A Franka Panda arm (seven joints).
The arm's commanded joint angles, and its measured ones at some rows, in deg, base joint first. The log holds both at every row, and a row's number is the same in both.
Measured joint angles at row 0:
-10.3, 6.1, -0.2, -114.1, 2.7, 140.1, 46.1
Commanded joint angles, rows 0 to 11:
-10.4, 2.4, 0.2, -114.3, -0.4, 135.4, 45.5
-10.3, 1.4, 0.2, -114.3, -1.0, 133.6, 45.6
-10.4, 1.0, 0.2, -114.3, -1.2, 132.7, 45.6
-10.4, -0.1, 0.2, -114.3, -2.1, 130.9, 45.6
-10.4, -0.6, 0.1, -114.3, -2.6, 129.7, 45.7
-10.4, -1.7, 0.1, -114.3, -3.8, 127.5, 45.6
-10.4, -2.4, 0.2, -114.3, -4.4, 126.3, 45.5
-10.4, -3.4, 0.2, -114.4, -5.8, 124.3, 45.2
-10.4, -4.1, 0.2, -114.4, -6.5, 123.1, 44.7
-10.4, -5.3, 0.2, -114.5, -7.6, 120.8, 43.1
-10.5, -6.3, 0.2, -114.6, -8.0, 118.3, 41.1
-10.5, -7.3, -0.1, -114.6, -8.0, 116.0, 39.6
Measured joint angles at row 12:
-10.2, -3.7, -0.2, -114.0, -6.3, 122.1, 43.9
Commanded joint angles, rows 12 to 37:
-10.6, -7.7, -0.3, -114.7, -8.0, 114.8, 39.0
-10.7, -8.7, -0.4, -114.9, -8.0, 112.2, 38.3
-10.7, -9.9, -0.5, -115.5, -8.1, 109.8, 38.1
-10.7, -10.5, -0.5, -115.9, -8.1, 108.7, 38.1
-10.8, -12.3, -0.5, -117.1, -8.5, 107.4, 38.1
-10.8, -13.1, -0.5, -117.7, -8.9, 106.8, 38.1
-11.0, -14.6, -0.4, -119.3, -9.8, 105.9, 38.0
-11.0, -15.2, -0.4, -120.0, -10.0, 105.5, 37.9
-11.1, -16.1, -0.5, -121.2, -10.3, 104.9, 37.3
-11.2, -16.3, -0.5, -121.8, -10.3, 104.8, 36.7
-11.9, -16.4, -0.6, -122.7, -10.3, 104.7, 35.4
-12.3, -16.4, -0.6, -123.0, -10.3, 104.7, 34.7
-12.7, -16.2, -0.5, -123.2, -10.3, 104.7, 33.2
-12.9, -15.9, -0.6, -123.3, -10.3, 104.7, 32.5
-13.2, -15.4, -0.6, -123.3, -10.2, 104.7, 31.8
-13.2, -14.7, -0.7, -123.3, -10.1, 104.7, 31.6
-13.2, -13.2, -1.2, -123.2, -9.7, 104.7, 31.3
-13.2, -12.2, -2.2, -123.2, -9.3, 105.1, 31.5
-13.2, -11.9, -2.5, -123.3, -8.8, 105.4, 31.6
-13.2, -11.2, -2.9, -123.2, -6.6, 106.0, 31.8
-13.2, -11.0, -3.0, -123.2, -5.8, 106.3, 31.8
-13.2, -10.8, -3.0, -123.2, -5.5, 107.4, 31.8
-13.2, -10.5, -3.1, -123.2, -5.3, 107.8, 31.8
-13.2, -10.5, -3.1, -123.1, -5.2, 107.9, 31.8
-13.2, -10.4, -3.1, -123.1, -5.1, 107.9, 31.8
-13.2, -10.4, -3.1, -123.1, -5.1, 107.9, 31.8
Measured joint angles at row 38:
-13.1, -10.4, -3.1, -123.7, -6.2, 107.5, 32.5
